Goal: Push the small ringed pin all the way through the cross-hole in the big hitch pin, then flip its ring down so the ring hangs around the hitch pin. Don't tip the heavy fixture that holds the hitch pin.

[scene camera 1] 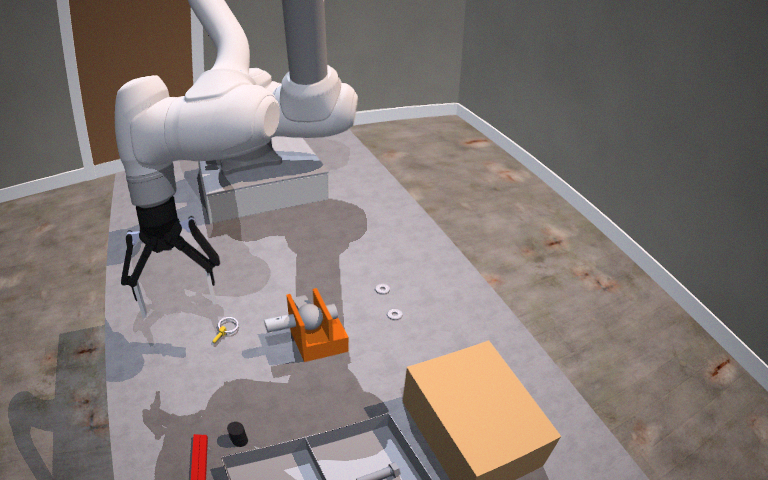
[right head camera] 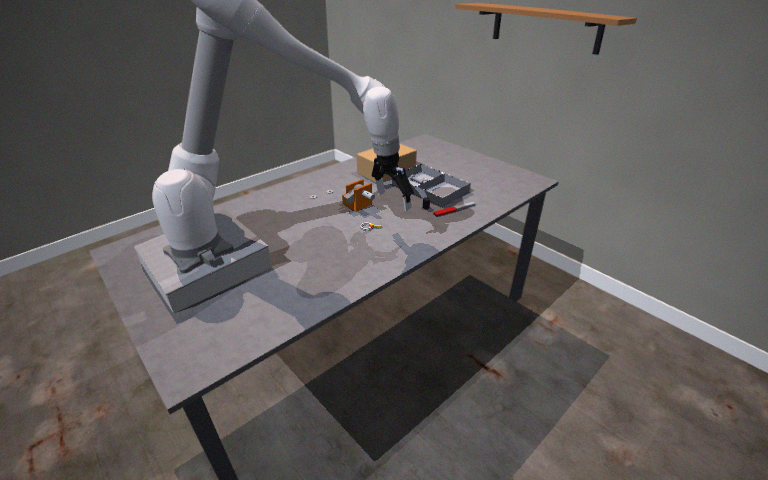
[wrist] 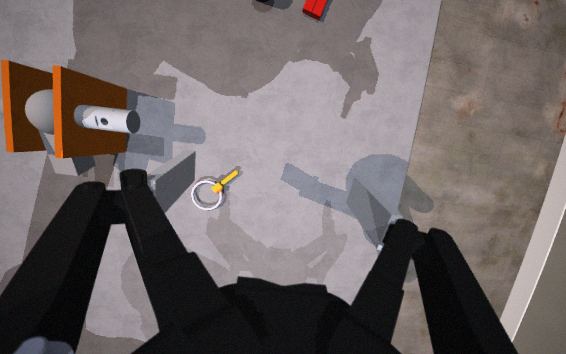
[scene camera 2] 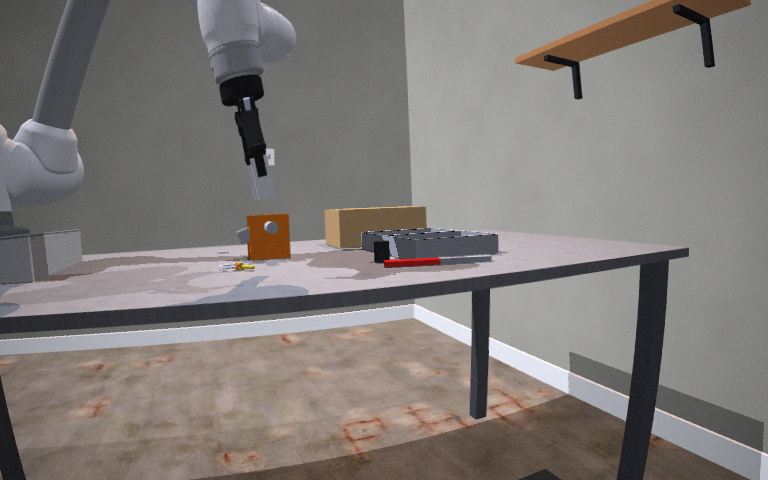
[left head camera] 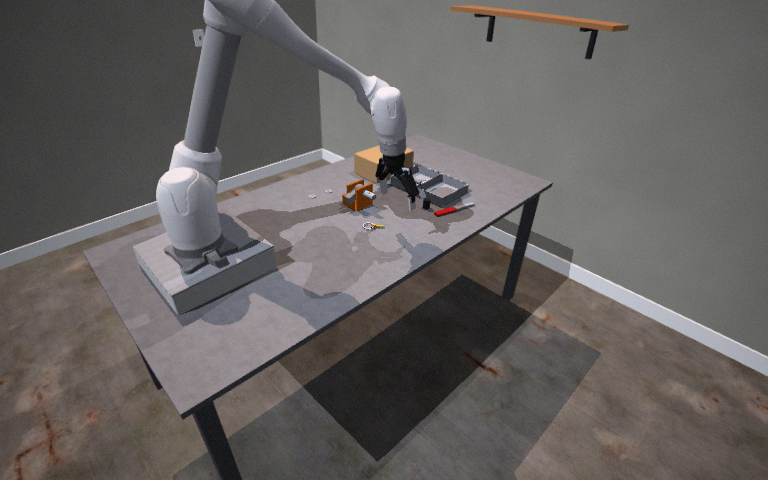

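Pixels of known places: gripper, fingertip midpoint: (scene camera 1: 178, 307) (right head camera: 394, 201) (wrist: 275, 178) (scene camera 2: 263, 198) (left head camera: 398, 201); arm's base, link origin: (scene camera 1: 246, 158) (right head camera: 198, 250) (left head camera: 201, 250).
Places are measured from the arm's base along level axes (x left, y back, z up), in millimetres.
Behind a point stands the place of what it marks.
Note:
The small pin (left head camera: 378, 226) {z -75, x -211, y -609 mm} (right head camera: 376, 226) {z -75, x -213, y -610 mm} (scene camera 1: 219, 334) {z -72, x -207, y -610 mm} (scene camera 2: 245, 266) {z -74, x -213, y -610 mm} (wrist: 229, 180) {z -73, x -214, y -611 mm}, yellow with a silver ring, lies on the table beside the fixture. The light-grey hitch pin (left head camera: 369, 194) {z -2, x -95, y -673 mm} (scene camera 1: 277, 323) {z -1, x -94, y -689 mm} (scene camera 2: 271, 227) {z -9, x -115, y -678 mm} (wrist: 117, 120) {z 2, x -106, y -680 mm} lies across the upright orange fixture (left head camera: 359, 200) {z -36, x -59, y -651 mm} (scene camera 1: 325, 349) {z -60, x -16, y -728 mm} (scene camera 2: 269, 246) {z -54, x -58, y -680 mm} (wrist: 95, 95) {z -27, x -59, y -707 mm}. Its free end sticks out on the ringed pin's side, with a small dark hole showing in the wrist view. My gripper (left head camera: 397, 195) {z 49, x -276, y -643 mm} (right head camera: 393, 195) {z 49, x -276, y -643 mm} (scene camera 1: 176, 300) {z 49, x -276, y -643 mm} (scene camera 2: 262, 189) {z 49, x -276, y -643 mm} (wrist: 275, 178) {z 49, x -276, y -643 mm} is wide open and empty, well above the table. In the wrist view, the ringed pin shows nearer the left finger.
A black cylinder (scene camera 1: 237, 434) {z -42, x -238, y -887 mm} (scene camera 2: 381, 251) {z -61, x -251, y -868 mm} and a red-handled tool (left head camera: 445, 211) {z -71, x -326, y -890 mm} (scene camera 1: 198, 455) {z -72, x -320, y -894 mm} stand and lie near the grey divided tray (scene camera 2: 453, 246) {z -59, x -279, y -1012 mm}. A cardboard box (scene camera 1: 481, 401) {z 18, x 143, y -1007 mm} (scene camera 2: 373, 226) {z -30, x 66, y -977 mm} stands beyond the fixture. Two washers lie on the fixture's far side.

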